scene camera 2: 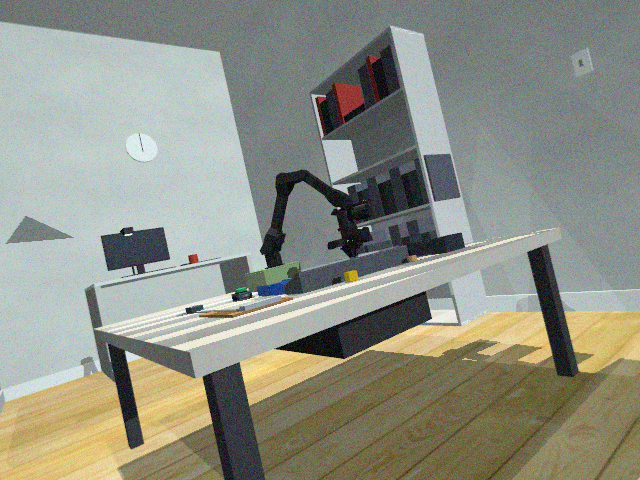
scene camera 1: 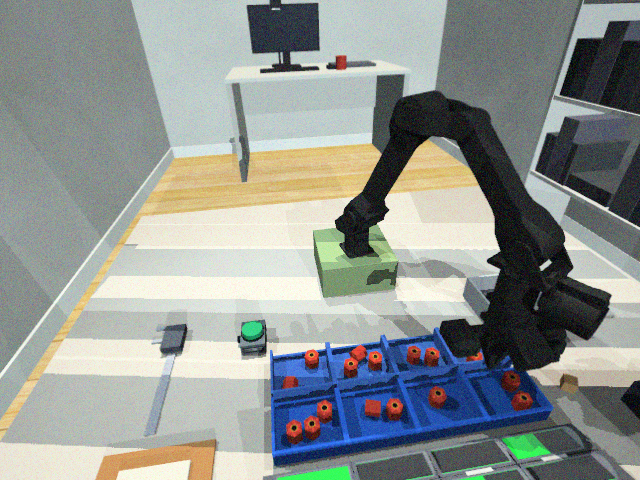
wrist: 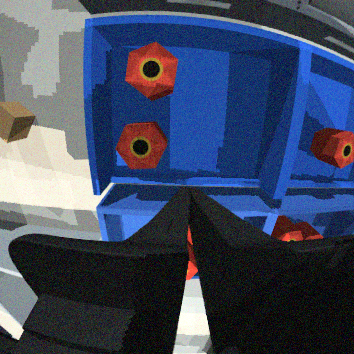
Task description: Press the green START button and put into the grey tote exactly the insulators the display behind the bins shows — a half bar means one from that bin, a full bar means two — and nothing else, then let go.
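Frame: origin at the arm's base, x ahead, y left, z up, level; centimetres.
Where they show: gripper, fingertip midpoint: (scene camera 1: 489, 366) (wrist: 187, 194); arm's base, origin of the base link: (scene camera 2: 275, 266) (scene camera 1: 356, 248).
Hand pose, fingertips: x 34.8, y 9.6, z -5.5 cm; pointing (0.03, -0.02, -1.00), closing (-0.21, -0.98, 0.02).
Observation:
Things, the pixels of their top centre, and the offset from my fingertips. "*": a spot on its surface instead.
- green START button, middle of its top: (scene camera 1: 251, 327) (scene camera 2: 240, 288) dx -23.1, dy -37.5, dz +1.2 cm
- grey tote, middle of its top: (wrist: 44, 318) (scene camera 1: 514, 296) (scene camera 2: 356, 255) dx -10.3, dy +15.2, dz +2.6 cm
- tan cube, middle of its top: (scene camera 1: 571, 379) dx +6.6, dy +11.5, dz -0.8 cm
- caliper, middle of its top: (scene camera 1: 156, 366) (scene camera 2: 196, 307) dx -22.0, dy -55.7, dz -0.9 cm
- orange-brown board, surface spot: (scene camera 1: 206, 454) * dx -3.8, dy -48.2, dz -2.2 cm
- yellow cube, middle of its top: (scene camera 2: 350, 271) dx +20.8, dy -30.5, dz -0.1 cm
The blue bin tray (scene camera 1: 408, 438) (scene camera 2: 271, 289) holds red insulators in two rows of four bins. My gripper (scene camera 1: 491, 363) (scene camera 2: 353, 254) (wrist: 187, 194) is shut and empty, low over the back bin at the tray's right end in scene camera 1. A red insulator (scene camera 1: 474, 357) (wrist: 191, 267) shows partly below the fingers; the rest of that bin is hidden. Two insulators (scene camera 1: 510, 381) (wrist: 151, 69) stand in the front bin beside it. The green START button (scene camera 1: 252, 330) (scene camera 2: 241, 290) stands left of the tray. The grey tote (scene camera 1: 476, 299) is mostly hidden behind the arm. The display (scene camera 1: 392, 467) (scene camera 2: 356, 267) shows green bars, partly cut off.
A tan cube (scene camera 1: 569, 382) (scene camera 2: 412, 258) (wrist: 15, 121) lies beyond the tray's right end. A caliper (scene camera 1: 173, 338), an orange-brown board (scene camera 1: 206, 454) and the arm's green base block (scene camera 1: 356, 279) (scene camera 2: 272, 276) are on the table. A yellow cube (scene camera 2: 351, 275) stands beside the display.

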